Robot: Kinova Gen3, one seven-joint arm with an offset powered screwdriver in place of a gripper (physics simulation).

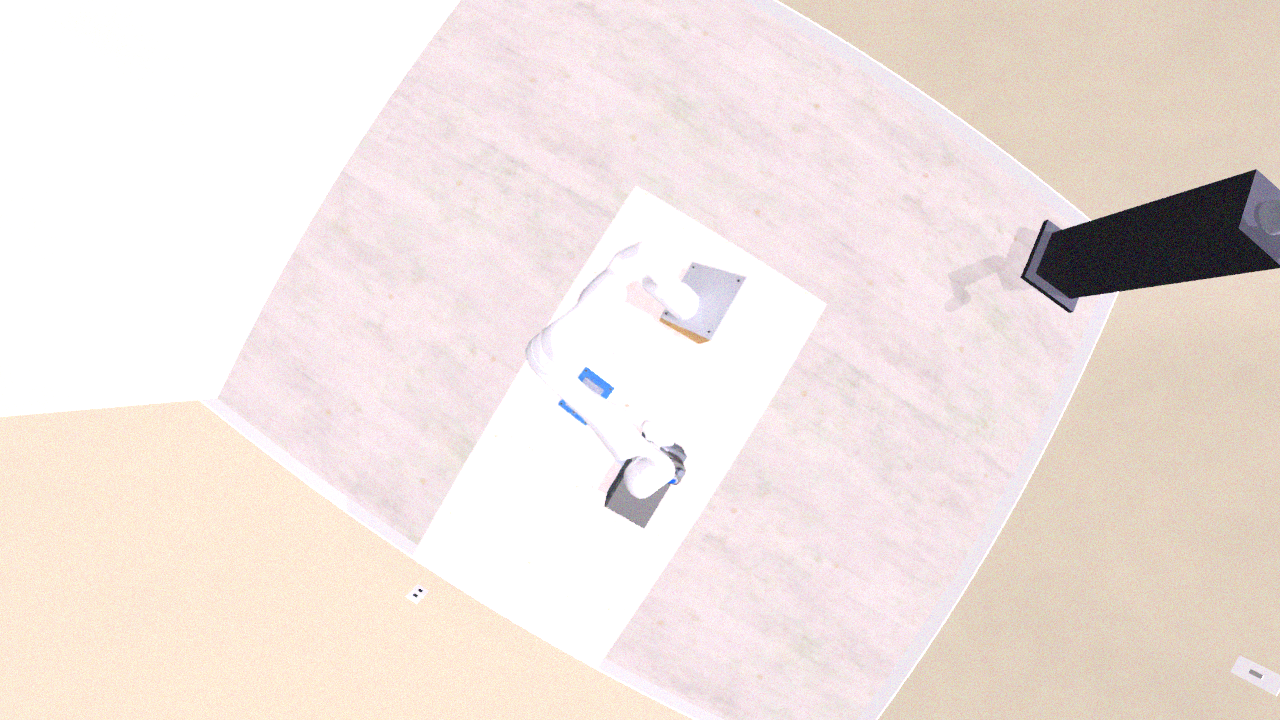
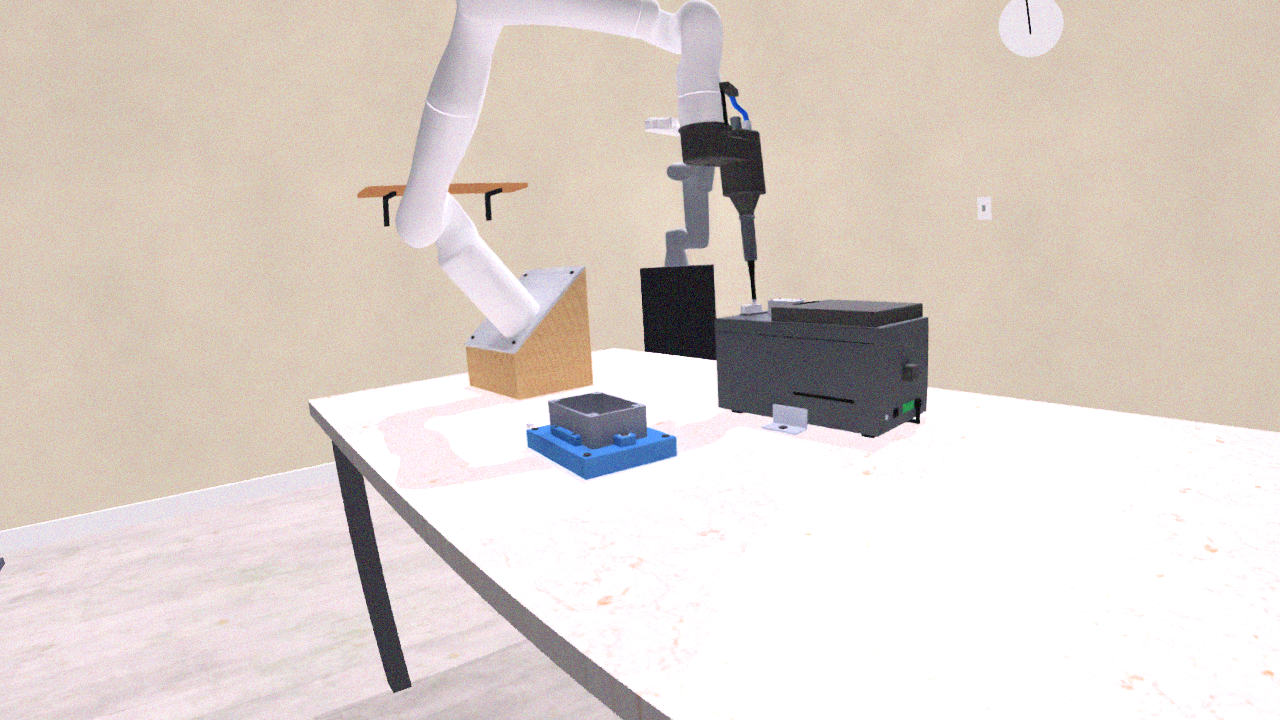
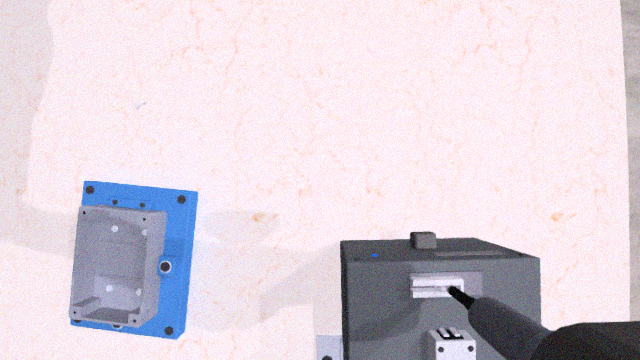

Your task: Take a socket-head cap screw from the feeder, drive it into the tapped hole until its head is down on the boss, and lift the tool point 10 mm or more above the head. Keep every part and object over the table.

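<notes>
My screwdriver (image 2: 753, 300) (image 3: 451, 290) points down with its thin black tip at the right end of the pale slotted rail (image 2: 750, 308) (image 3: 422, 282) on top of the dark grey feeder (image 1: 635, 514) (image 2: 805, 367) (image 3: 370, 290). The tip and rail touch or nearly touch. The tip covers the spot where a screw head would show, so I cannot tell whether a screw is on the bit. The grey open housing (image 2: 626, 425) (image 3: 154, 250) sits in the blue fixture (image 2: 586, 465) (image 3: 182, 225), apart from the tool. Small dark holes show at its corners; which is the tapped one is unclear.
A small metal bracket (image 2: 789, 417) stands beside the feeder. A pale block (image 3: 452, 346) with dark slots is near the rail. The arm stands on a wooden wedge (image 2: 546, 358) on the table (image 2: 805, 555). A black pillar (image 1: 1154, 237) (image 2: 677, 313) stands beyond the table.
</notes>
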